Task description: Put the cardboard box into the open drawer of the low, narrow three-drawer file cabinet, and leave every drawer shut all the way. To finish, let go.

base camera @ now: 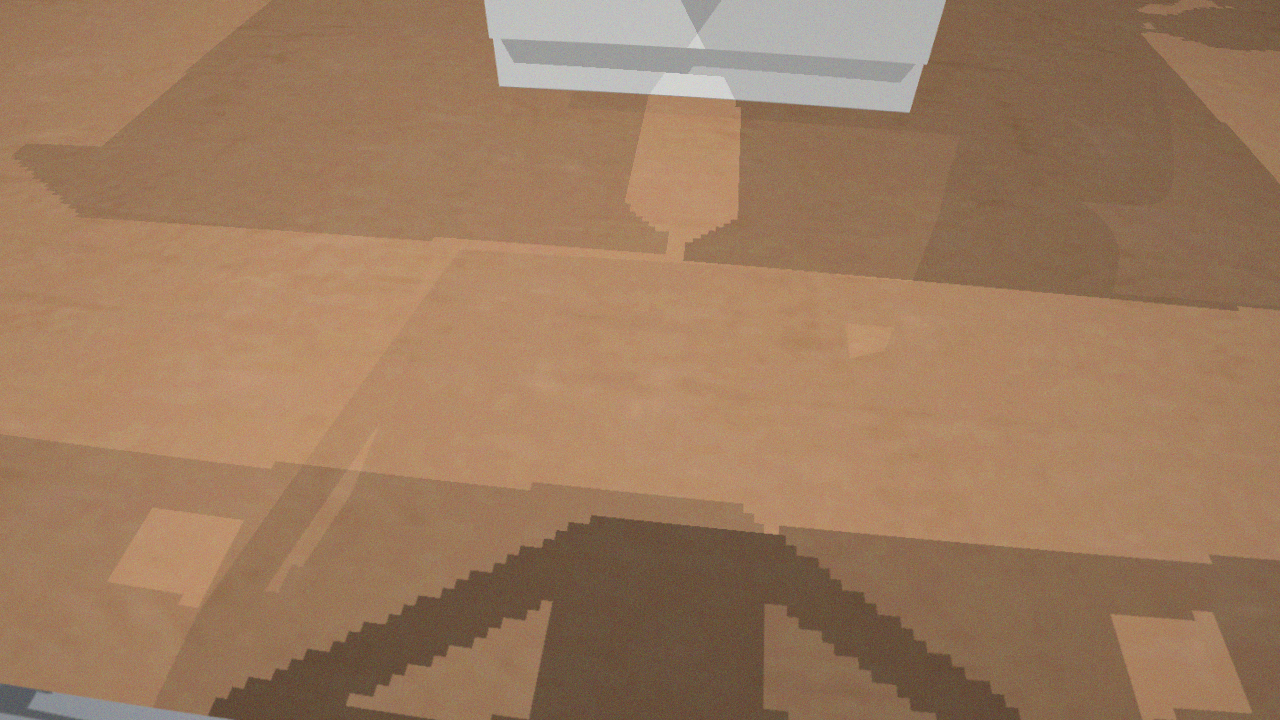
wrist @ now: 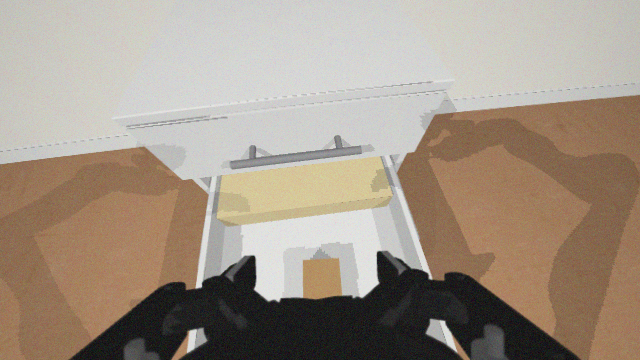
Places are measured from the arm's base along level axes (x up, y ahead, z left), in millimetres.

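Pixels of known places: gripper, between the fingertips: (wrist: 316, 266).
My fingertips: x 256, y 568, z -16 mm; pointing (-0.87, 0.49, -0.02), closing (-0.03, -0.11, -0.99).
Note:
Ahead of a thing's pixels: the offset from my fingertips to its top centre. "spot": to the spot under its first point. Level surfaces: height alone.
The small orange-brown cardboard box {dx -211, dy -2, dz +1 mm} (wrist: 322, 285) lies on the white floor of the open drawer (wrist: 310, 227), part of it hidden behind the gripper. The low white file cabinet (wrist: 200, 147) stands behind, and the drawer sticks out from it toward the camera. Above this drawer, a drawer front with a grey bar handle {spot: dx -84, dy +161, dz +12 mm} (wrist: 295, 157) looks shut. My gripper (wrist: 316, 266) is open and empty, above the drawer and apart from the box. The near end of the drawer is hidden by the gripper. In the base camera view, the lower part of a white front {spot: dx -636, dy +215, dz +132 mm} (base camera: 581, 76) shows at the top.
A long pale yellow block {spot: dx -211, dy +181, dz +7 mm} (wrist: 305, 187) lies across the back of the open drawer, beyond the cardboard box. A pale wall (wrist: 540, 45) with a white baseboard stands behind the cabinet. Brown wooden floor {dx -652 mm} (wrist: 505, 200) (base camera: 626, 376) with shadows lies on both sides of the drawer.

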